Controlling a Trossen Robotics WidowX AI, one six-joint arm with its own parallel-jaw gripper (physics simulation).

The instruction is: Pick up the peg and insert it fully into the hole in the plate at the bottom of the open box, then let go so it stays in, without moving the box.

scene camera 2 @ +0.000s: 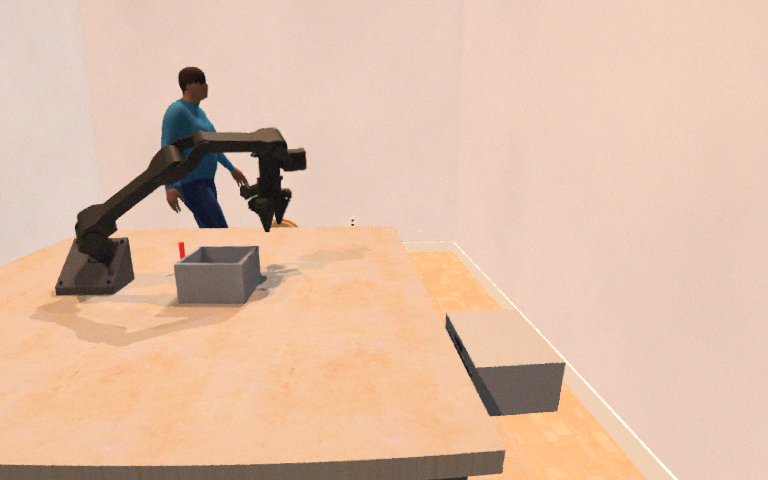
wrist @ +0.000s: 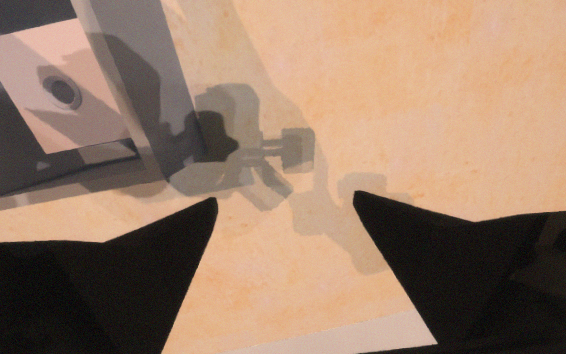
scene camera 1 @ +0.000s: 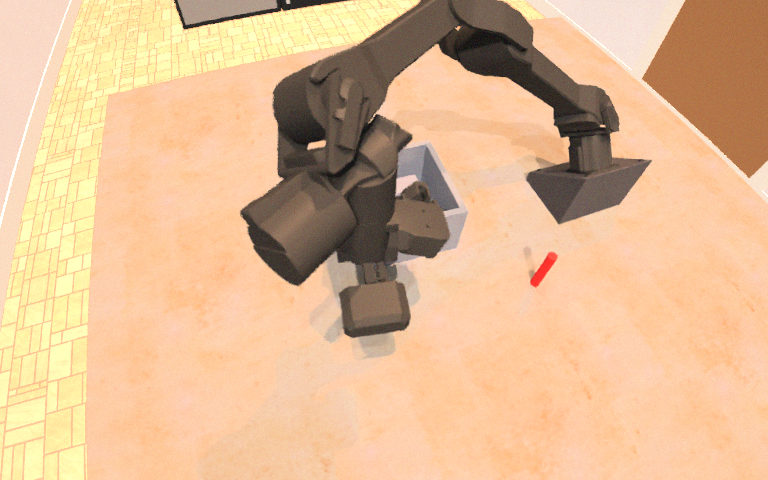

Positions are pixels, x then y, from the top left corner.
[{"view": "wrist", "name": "gripper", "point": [286, 200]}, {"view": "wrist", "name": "grey box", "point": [136, 54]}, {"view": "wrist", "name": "grey plate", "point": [60, 91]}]
